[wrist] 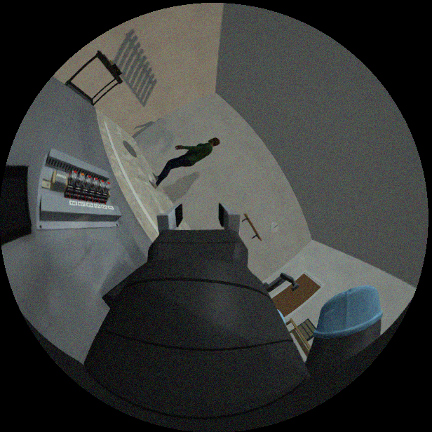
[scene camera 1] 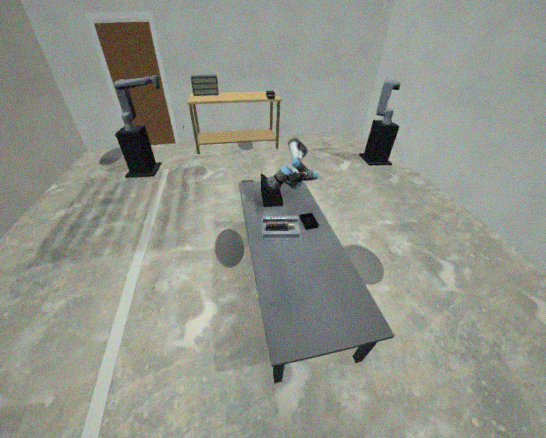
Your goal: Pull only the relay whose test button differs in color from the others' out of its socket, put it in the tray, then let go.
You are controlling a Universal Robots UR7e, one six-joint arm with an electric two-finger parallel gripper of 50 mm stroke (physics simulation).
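A light grey panel (scene camera 1: 281, 234) (wrist: 77, 216) lies on the table. It bears a row of several dark relays (scene camera 1: 276, 226) (wrist: 89, 187) in their sockets. In the wrist view most test buttons look red; the second relay from the beige block has a button (wrist: 82, 174) that looks orange. The black tray (scene camera 1: 309, 221) (wrist: 15, 202) lies beside the panel, cut off at the left edge of the wrist view. My gripper (wrist: 200, 210) is open and empty, well away from the panel and pointing across the room. Its fingers are too small to make out in the scene view.
A beige block (wrist: 60, 181) sits at the relay row's end. The grey table (scene camera 1: 310, 290) carries my arm's black mount (scene camera 1: 271, 192). A person in green (wrist: 198, 153) stands in the room. A wooden bench (scene camera 1: 235, 97) and two other arms on black pedestals (scene camera 1: 137, 150) (scene camera 1: 381, 142) stand behind.
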